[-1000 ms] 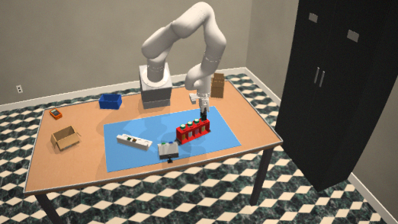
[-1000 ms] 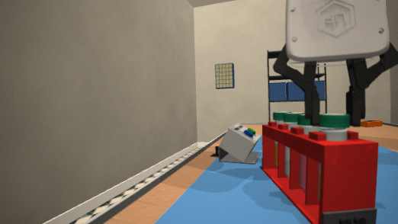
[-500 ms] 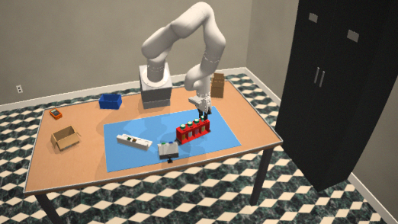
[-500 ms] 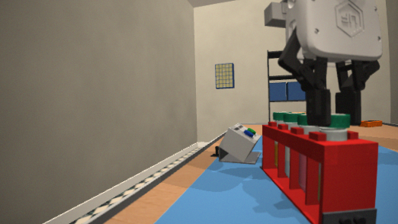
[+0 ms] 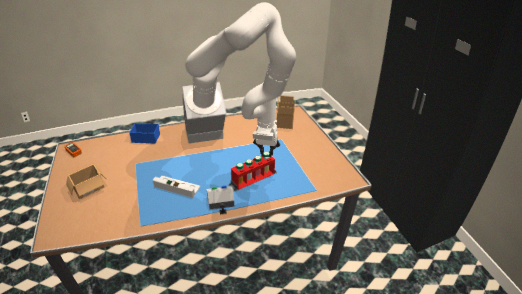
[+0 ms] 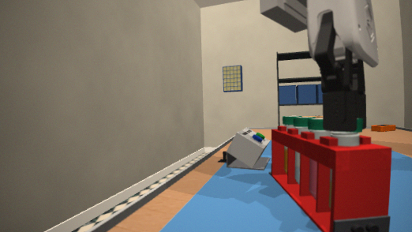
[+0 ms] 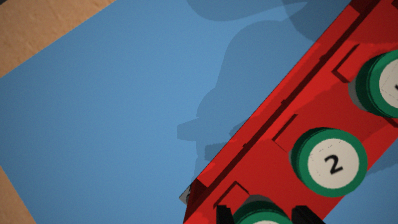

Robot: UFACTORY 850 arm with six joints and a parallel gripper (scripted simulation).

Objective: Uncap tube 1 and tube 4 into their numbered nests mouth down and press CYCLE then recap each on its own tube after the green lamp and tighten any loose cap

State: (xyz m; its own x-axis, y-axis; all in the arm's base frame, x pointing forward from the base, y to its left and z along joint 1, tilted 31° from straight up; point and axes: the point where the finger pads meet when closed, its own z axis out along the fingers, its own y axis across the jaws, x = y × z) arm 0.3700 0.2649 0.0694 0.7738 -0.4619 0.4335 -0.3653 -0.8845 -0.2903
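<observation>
The green cap is 1 cm below my hand. From my hand the other things lie so: key housing: 25 cm to the right, 16 cm ahead, 8 cm below; blue cycle key: 23 cm to the right, 14 cm ahead, 6 cm below; tube cap: 14 cm to the right, 6 cm ahead, 2 cm below.
</observation>
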